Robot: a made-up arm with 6 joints.
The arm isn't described. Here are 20 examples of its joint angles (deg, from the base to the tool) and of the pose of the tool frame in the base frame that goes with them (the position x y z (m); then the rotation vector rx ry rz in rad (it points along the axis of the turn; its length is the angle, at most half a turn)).
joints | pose
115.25 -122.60 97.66 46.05 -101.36 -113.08 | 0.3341 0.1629 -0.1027 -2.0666 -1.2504 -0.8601
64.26 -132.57 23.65 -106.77 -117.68 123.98 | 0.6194 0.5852 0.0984 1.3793 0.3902 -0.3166
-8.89 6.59 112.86 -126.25 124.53 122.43 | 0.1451 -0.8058 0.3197 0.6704 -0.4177 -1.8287
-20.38 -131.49 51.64 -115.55 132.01 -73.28 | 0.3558 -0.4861 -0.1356 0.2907 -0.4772 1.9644
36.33 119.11 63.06 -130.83 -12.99 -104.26 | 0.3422 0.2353 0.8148 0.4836 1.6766 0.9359
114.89 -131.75 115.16 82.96 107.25 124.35 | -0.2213 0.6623 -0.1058 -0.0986 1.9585 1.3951
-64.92 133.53 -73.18 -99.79 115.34 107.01 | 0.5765 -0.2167 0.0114 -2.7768 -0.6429 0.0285
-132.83 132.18 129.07 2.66 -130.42 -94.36 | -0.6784 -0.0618 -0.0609 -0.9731 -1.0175 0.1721
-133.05 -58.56 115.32 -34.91 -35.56 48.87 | -0.6496 0.5881 0.2142 -0.5430 -0.4976 0.8726
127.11 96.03 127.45 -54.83 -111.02 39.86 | 0.3547 0.7745 0.0562 -2.3412 -1.0587 0.1287
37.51 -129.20 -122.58 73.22 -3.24 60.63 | 0.2605 -0.5926 0.2391 2.4346 -0.3641 -0.4832
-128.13 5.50 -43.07 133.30 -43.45 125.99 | -0.7085 -0.5732 0.3580 -0.2905 0.6767 2.6898
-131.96 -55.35 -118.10 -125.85 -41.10 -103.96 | -0.7469 -0.3843 0.3813 -0.1115 0.2495 1.6388
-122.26 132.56 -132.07 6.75 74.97 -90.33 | -0.6103 -0.0612 -0.1648 0.7831 -0.3651 1.0242
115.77 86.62 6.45 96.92 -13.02 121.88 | -0.6501 0.5279 0.0702 -0.9231 0.8583 1.6434
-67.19 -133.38 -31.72 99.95 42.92 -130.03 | 0.2520 0.1053 0.4253 1.6452 1.0231 -0.2964
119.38 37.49 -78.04 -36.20 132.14 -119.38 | -0.3359 0.6577 0.4553 1.4073 1.0556 -0.2563
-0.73 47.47 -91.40 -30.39 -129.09 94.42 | 0.6352 0.3243 0.4761 0.4436 -0.5885 0.6859
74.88 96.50 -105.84 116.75 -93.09 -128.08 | 0.5817 0.5450 0.2001 -0.9402 -2.6471 -0.2732
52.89 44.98 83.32 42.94 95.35 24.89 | 0.1376 0.3263 0.6574 -0.8551 -0.0222 1.1366
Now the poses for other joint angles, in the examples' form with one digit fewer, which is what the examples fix.
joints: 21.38 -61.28 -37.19 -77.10 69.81 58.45
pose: -0.155 0.432 0.281 -0.906 1.868 1.899
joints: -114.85 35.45 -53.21 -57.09 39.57 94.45
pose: 0.223 -0.807 0.425 2.852 -0.380 1.128
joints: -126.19 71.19 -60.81 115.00 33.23 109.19
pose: -0.450 -0.398 -0.306 1.201 1.915 -1.884
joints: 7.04 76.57 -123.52 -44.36 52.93 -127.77
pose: 0.779 -0.167 -0.256 0.510 0.273 -2.353
